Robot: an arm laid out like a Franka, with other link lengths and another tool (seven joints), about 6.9 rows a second.
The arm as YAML. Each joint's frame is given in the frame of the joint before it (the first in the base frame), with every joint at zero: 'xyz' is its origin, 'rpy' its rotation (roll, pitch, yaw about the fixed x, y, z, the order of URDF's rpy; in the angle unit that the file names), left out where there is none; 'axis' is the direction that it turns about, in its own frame. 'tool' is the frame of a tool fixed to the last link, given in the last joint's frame.
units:
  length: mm
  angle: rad
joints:
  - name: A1
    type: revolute
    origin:
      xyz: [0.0, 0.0, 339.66]
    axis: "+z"
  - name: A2
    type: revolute
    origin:
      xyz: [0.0, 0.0, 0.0]
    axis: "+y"
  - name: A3
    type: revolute
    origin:
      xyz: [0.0, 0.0, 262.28]
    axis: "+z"
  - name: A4
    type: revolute
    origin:
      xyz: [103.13, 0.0, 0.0]
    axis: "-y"
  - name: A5
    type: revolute
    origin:
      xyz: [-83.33, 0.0, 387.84]
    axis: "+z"
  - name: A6
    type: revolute
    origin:
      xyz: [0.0, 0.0, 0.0]
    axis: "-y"
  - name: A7
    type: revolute
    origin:
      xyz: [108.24, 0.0, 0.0]
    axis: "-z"
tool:
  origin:
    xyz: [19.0, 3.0, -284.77]
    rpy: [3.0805, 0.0, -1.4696]
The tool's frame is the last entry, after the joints.
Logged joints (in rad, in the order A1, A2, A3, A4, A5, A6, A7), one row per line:
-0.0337, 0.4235, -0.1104, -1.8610, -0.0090, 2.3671, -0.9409
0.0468, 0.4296, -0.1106, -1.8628, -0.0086, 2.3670, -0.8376
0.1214, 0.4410, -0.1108, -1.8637, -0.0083, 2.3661, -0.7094
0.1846, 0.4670, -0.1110, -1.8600, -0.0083, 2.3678, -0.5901
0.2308, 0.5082, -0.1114, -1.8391, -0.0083, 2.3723, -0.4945
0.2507, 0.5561, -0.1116, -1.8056, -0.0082, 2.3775, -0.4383
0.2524, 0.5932, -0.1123, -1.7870, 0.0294, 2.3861, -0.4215
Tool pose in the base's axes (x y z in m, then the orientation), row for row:
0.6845, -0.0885, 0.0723, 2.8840, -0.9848, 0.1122
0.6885, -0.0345, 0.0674, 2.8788, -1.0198, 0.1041
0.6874, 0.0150, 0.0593, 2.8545, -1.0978, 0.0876
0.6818, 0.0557, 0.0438, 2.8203, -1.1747, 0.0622
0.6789, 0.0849, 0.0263, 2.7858, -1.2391, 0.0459
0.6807, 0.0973, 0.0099, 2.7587, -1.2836, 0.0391
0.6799, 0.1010, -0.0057, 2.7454, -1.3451, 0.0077
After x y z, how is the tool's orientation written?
As a rotation vector, in radians.
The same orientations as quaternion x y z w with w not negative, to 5 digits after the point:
0.94471, -0.32259, 0.03675, 0.04600
0.94119, -0.33341, 0.03403, 0.04285
0.93219, -0.35851, 0.02861, 0.04100
0.92209, -0.38406, 0.02034, 0.04289
0.91262, -0.40592, 0.01504, 0.04614
0.90548, -0.42131, 0.01283, 0.04930
0.89721, -0.43958, 0.00252, 0.04218

